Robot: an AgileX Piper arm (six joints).
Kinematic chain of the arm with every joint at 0, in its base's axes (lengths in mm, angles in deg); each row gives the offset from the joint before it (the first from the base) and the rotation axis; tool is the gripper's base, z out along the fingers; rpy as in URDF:
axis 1: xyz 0 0 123 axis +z
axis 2: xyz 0 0 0 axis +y
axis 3: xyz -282.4 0 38.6 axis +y
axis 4: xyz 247.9 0 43.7 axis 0.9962 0 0.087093
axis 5: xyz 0 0 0 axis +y
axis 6: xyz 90.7 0 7.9 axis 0.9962 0 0.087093
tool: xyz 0 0 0 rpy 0 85.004 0
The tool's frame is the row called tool.
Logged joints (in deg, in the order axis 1, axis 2, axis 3, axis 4, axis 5, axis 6), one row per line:
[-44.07 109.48 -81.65 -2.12 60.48 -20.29]
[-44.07 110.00 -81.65 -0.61 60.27 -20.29]
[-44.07 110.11 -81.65 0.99 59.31 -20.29]
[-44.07 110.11 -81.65 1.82 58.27 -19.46]
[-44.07 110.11 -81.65 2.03 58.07 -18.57]
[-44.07 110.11 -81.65 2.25 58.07 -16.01]
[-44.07 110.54 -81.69 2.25 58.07 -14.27]
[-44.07 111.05 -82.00 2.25 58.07 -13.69]
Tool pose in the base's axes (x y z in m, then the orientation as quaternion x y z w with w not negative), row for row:
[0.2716 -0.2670 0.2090 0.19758 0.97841 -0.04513 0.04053]
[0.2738 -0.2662 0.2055 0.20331 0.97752 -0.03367 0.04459]
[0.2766 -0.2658 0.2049 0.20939 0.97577 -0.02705 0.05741]
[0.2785 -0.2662 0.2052 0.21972 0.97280 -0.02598 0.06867]
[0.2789 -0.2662 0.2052 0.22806 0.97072 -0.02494 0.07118]
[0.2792 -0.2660 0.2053 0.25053 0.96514 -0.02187 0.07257]
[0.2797 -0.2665 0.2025 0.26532 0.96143 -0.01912 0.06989]
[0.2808 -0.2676 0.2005 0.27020 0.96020 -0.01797 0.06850]
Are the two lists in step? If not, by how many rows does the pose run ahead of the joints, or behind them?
They are in step.
